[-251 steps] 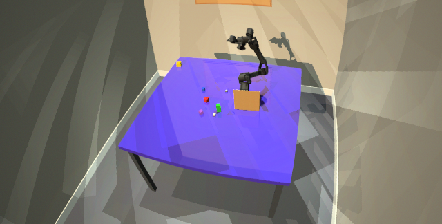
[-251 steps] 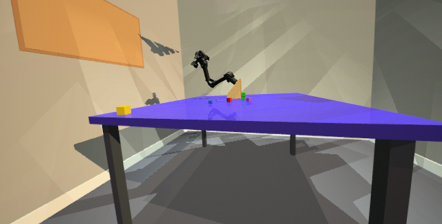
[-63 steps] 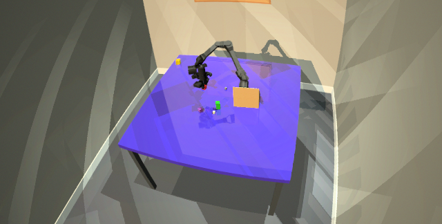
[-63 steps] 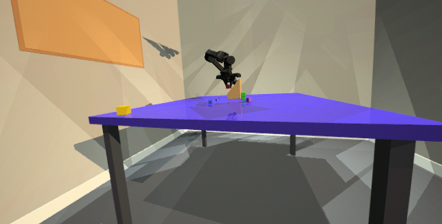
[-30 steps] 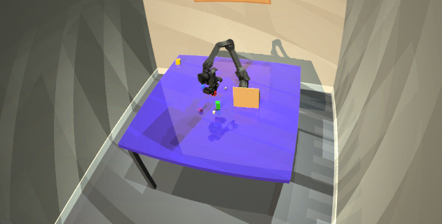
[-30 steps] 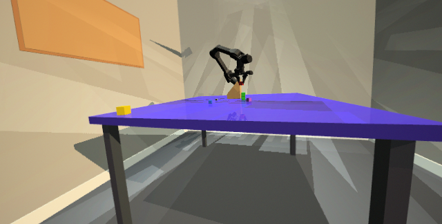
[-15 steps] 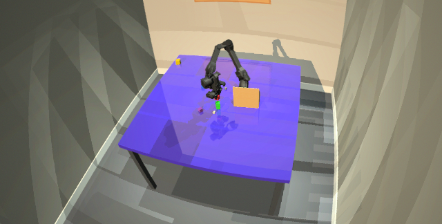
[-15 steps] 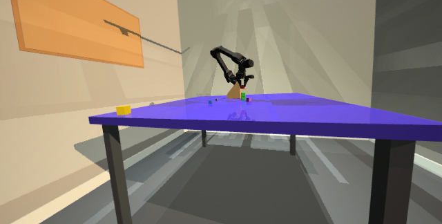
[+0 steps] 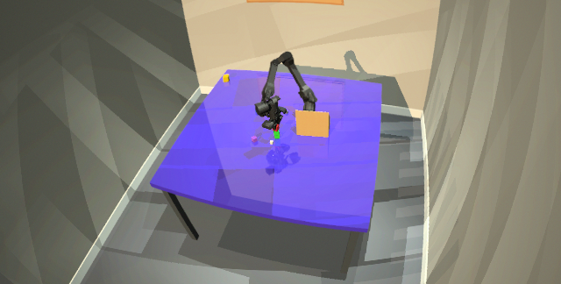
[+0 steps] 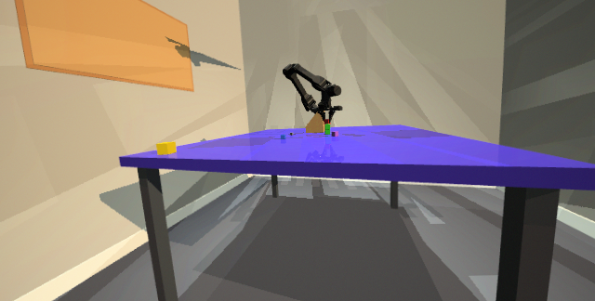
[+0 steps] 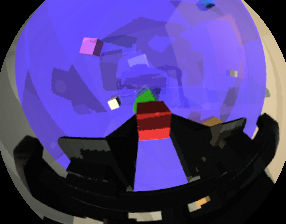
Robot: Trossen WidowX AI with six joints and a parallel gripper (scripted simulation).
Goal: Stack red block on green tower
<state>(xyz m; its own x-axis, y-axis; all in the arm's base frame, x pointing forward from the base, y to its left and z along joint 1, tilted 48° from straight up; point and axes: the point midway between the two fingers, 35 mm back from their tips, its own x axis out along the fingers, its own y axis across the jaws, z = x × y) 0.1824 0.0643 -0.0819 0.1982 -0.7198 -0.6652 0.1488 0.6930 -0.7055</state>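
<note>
My gripper tip is now 1 cm below the red block. The rest, counted from my gripper tip: blue block 22 cm ahead, 20 cm to the right, 6 cm below; then yellow block 65 cm ahead, 50 cm to the right, 5 cm below.
</note>
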